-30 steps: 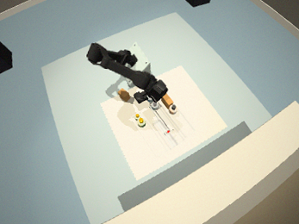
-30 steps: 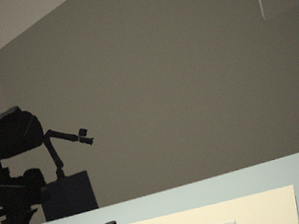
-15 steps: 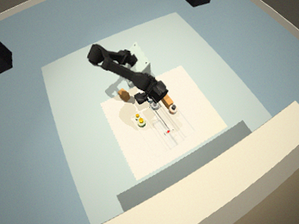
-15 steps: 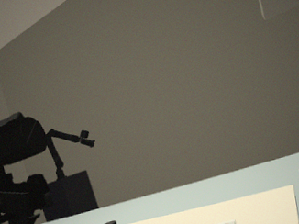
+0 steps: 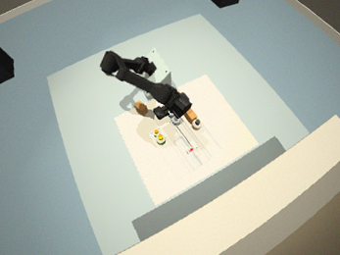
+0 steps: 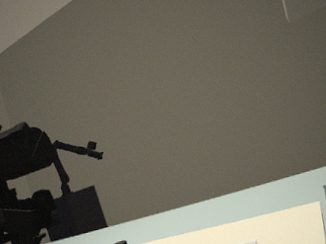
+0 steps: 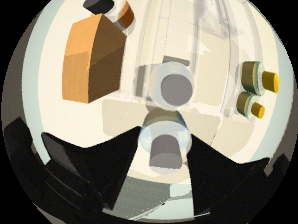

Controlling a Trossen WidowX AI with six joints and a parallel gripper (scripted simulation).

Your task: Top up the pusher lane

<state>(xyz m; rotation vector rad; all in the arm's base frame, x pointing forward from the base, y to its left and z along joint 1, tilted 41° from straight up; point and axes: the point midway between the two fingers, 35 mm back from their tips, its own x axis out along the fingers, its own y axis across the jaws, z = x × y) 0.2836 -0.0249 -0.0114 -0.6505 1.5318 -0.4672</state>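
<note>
Right now the dark-lidded jar is 12 cm ahead of my gripper tip, 9 cm to the left of it and 1 cm below it. From my gripper tip the other things lie so: cream counter: 55 cm ahead, 31 cm above, 4 cm to the left; then red mark: 23 cm ahead, 2 cm above, 1 cm to the right; then clear sprung lane: 20 cm ahead, 3 cm below.
</note>
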